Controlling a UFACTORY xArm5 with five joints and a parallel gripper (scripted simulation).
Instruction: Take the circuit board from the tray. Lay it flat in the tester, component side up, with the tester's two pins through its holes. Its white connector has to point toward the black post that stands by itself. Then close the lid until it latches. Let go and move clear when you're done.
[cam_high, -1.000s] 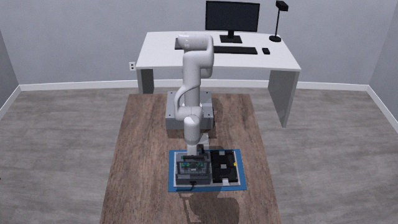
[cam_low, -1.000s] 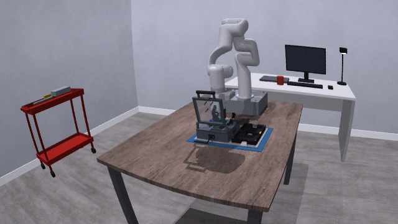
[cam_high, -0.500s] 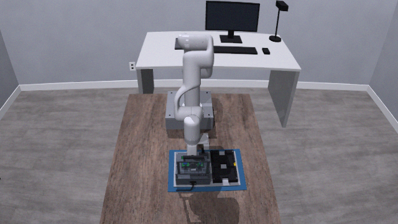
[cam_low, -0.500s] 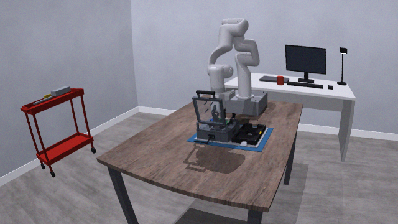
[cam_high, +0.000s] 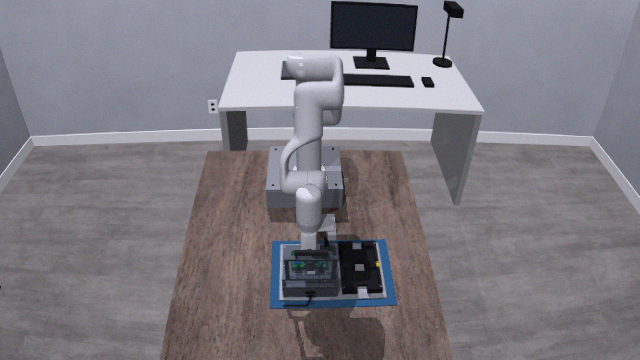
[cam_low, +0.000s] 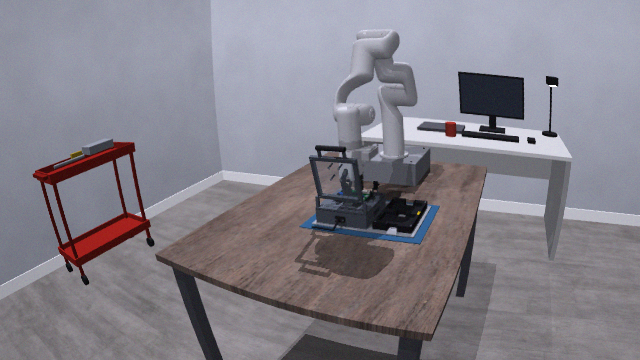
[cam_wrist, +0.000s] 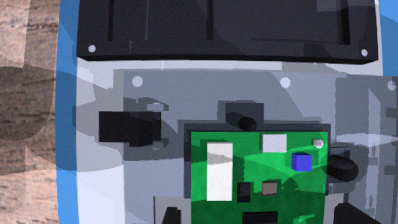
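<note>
My hand is 1 cm above the green circuit board. Round my hand: clear lid: 12 cm ahead, 10 cm above; grey tester: 4 cm to the left, 3 cm ahead, 3 cm above.
</note>
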